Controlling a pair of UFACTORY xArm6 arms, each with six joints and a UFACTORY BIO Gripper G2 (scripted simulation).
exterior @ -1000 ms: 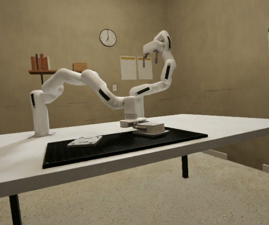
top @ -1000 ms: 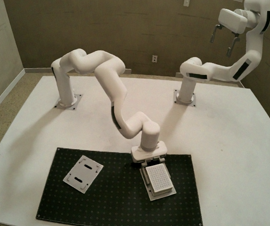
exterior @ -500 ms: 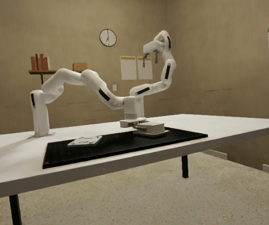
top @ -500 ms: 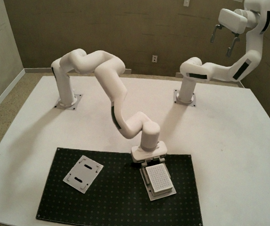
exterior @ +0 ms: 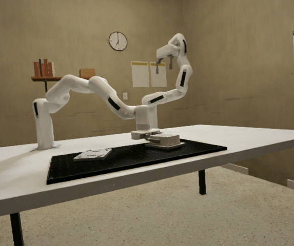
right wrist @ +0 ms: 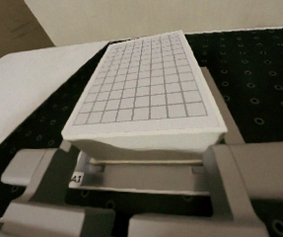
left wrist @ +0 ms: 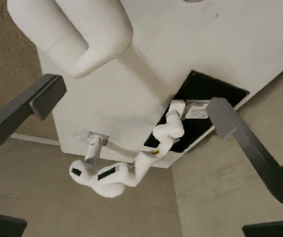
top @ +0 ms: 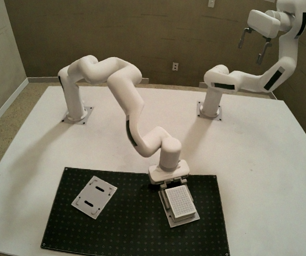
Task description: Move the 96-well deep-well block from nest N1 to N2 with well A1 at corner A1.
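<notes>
The nest N1 lies 20 mm below my right hand and 10 mm ahead of it. From my right hand the other things lie so: nest N2 (330 mm to the right, 50 mm behind, 20 mm below); white deep-well block (10 mm ahead).
</notes>
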